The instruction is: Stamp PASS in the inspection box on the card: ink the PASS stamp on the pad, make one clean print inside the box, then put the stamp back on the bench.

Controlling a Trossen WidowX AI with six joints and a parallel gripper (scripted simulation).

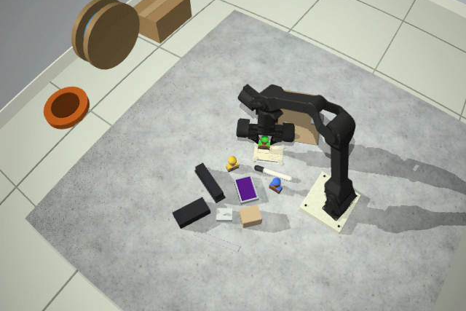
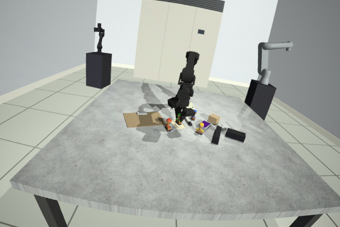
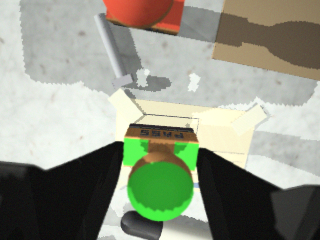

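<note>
The cream card lies 20 mm behind my gripper tip and 40 mm below it. Also, from my gripper tip: white marker: 70 mm behind, 60 mm to the left, 30 mm below; then red-knobbed stamp: 60 mm ahead, 50 mm to the right, 20 mm below; then green pass stamp: right at my gripper tip.
</note>
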